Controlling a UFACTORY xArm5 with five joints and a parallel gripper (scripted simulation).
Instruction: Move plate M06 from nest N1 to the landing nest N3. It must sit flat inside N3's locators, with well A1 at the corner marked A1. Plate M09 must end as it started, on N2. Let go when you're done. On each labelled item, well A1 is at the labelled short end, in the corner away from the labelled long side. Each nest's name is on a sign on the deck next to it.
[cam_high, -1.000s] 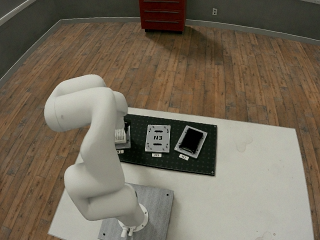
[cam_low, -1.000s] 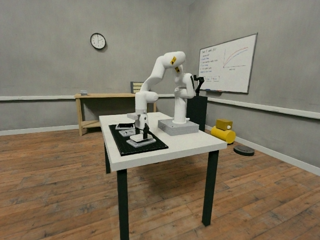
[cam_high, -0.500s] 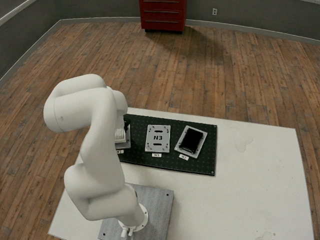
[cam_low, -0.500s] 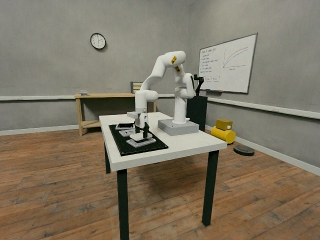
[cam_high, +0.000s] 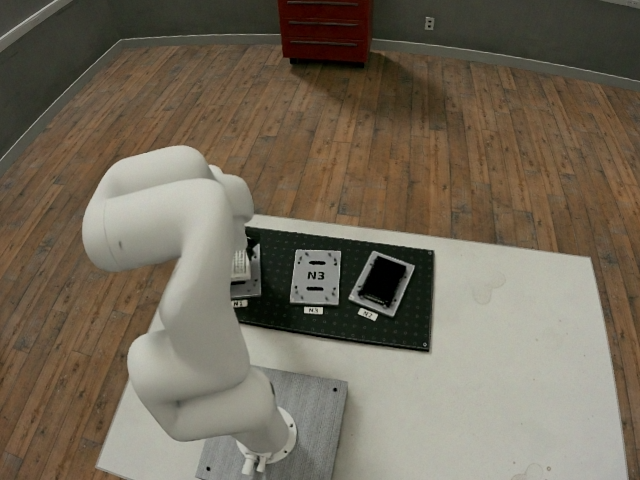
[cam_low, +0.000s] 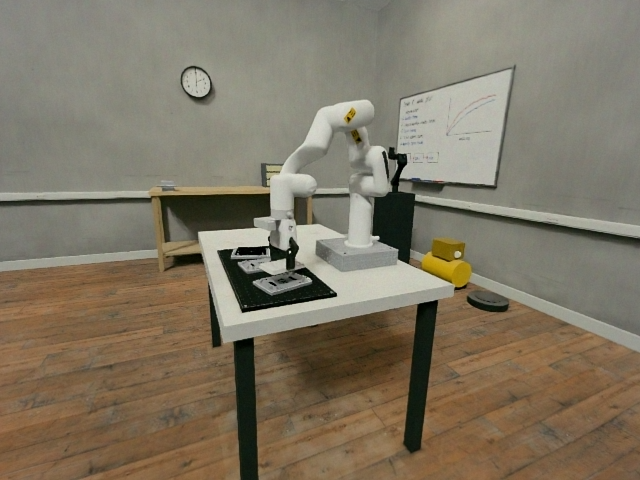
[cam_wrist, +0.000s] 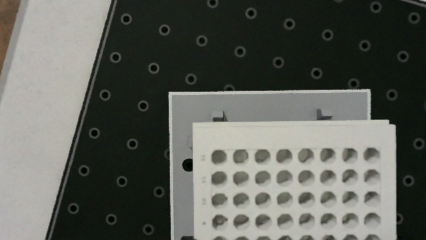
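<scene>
The nest N3 is 20 mm ahead of my hand, 210 mm to the right of it and 70 mm below it. Round my hand: nest N1: 70 mm below; white plate M06: 10 mm below; black plate M09: 40 mm ahead, 380 mm to the right, 60 mm below.
</scene>
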